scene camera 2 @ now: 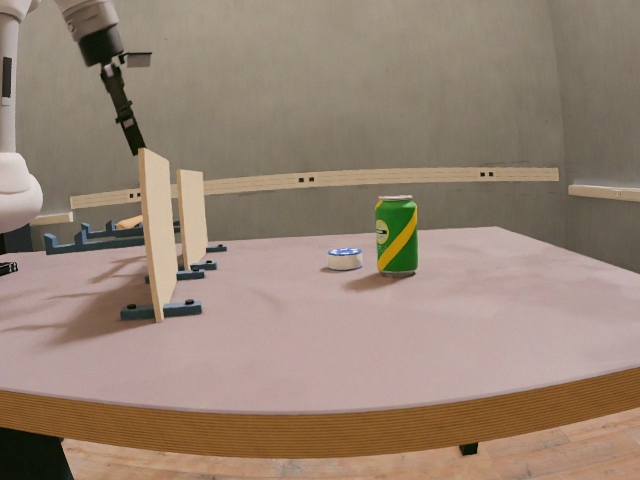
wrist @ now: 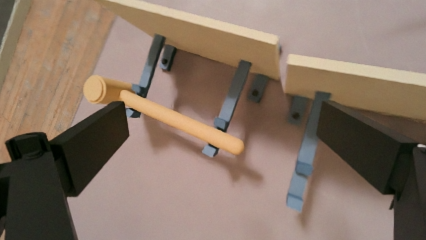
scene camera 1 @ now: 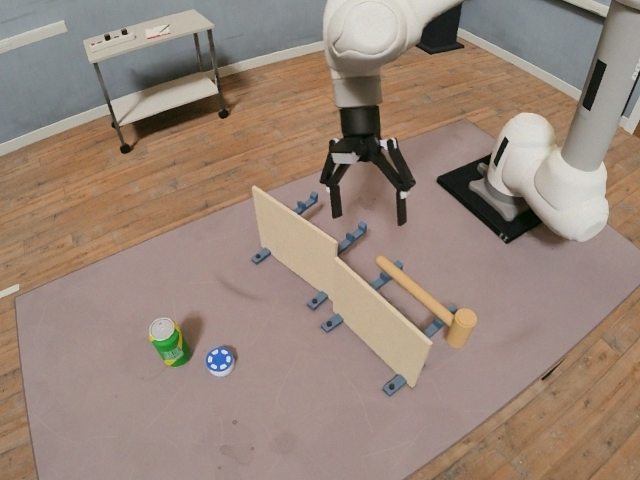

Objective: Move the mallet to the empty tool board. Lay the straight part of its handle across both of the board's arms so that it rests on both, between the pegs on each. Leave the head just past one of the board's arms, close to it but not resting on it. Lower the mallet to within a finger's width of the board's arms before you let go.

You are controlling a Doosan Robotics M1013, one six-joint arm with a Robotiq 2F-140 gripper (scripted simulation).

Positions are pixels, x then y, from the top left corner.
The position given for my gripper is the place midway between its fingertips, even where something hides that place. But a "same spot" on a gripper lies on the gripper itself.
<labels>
my gripper: scene camera 2; wrist; scene camera 1 368, 219
same spot on my gripper: [wrist: 43, 169] = [scene camera 2: 128, 100]
</labels>
